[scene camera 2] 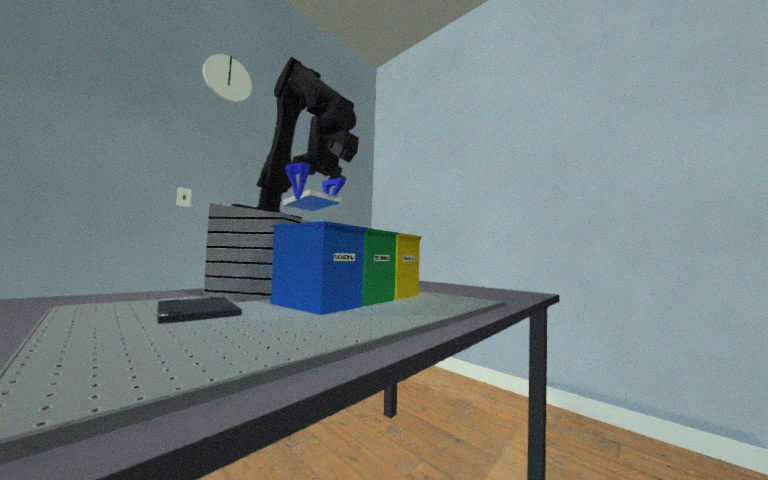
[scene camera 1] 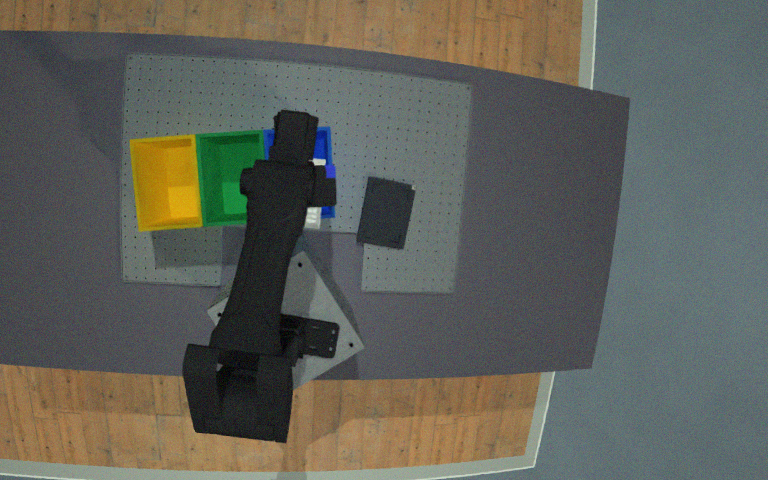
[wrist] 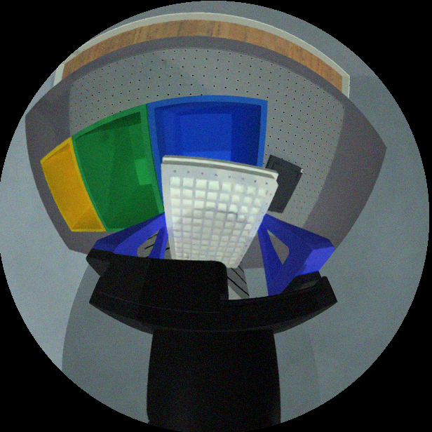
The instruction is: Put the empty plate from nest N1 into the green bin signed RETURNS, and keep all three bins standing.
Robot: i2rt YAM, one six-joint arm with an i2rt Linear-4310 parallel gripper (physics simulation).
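Seen in the pictures: gripper, fingertip midpoint: (scene camera 2: pixel 313 203); arm's base, origin of the base link: (scene camera 2: pixel 267 214) (scene camera 1: pixel 286 332).
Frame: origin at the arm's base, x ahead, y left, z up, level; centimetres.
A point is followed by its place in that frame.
A white plate with a grid of square wells (scene camera 1: pixel 312 217) @[x 23.0, y -1.1, z 0.9 cm] (scene camera 2: pixel 311 198) @[x 31.2, y 0.1, z 0.5 cm] (wrist: pixel 215 215) is off its nest, above the blue bin. The arm hides part of it in the first scene view. My gripper (scene camera 2: pixel 314 195) @[x 27.9, y 2.1, z 0.1 cm] (wrist: pixel 212 216) is shut on it, with a blue finger on each side. The green bin (scene camera 1: pixel 226 150) @[x 32.5, y 21.2, z -23.2 cm] (scene camera 2: pixel 379 277) @[x 35.5, y 16.8, z -17.1 cm] (wrist: pixel 107 175) stands upright between the blue bin (scene camera 1: pixel 325 144) @[x 37.7, y -1.3, z -14.4 cm] (scene camera 2: pixel 297 266) @[x 32.4, y -2.9, z -14.6 cm] (wrist: pixel 265 130) and the yellow bin (scene camera 1: pixel 152 181) @[x 23.0, y 34.0, z -13.7 cm] (scene camera 2: pixel 406 277) @[x 32.3, y 29.1, z -17.7 cm] (wrist: pixel 65 185). All three stand. The sign lettering is too blurred to read.
A dark, flat nest (scene camera 1: pixel 386 212) @[x 25.2, y -19.2, z -22.3 cm] (scene camera 2: pixel 198 310) @[x 30.8, y -19.8, z -22.3 cm] (wrist: pixel 285 185) lies right of the blue bin in the first scene view. Bins and nest stand on a grey perforated board (scene camera 1: pixel 413 124) @[x 47.9, y -21.6, z -23.5 cm] (scene camera 2: pixel 169 356) @[x 50.3, y -24.2, z -23.5 cm] (wrist: pixel 200 70). The arm's grey pedestal (scene camera 1: pixel 325 305) @[x 6.6, y -6.6, z -0.1 cm] (scene camera 2: pixel 240 240) @[x 7.3, y -8.8, z -8.9 cm] is close to the bins.
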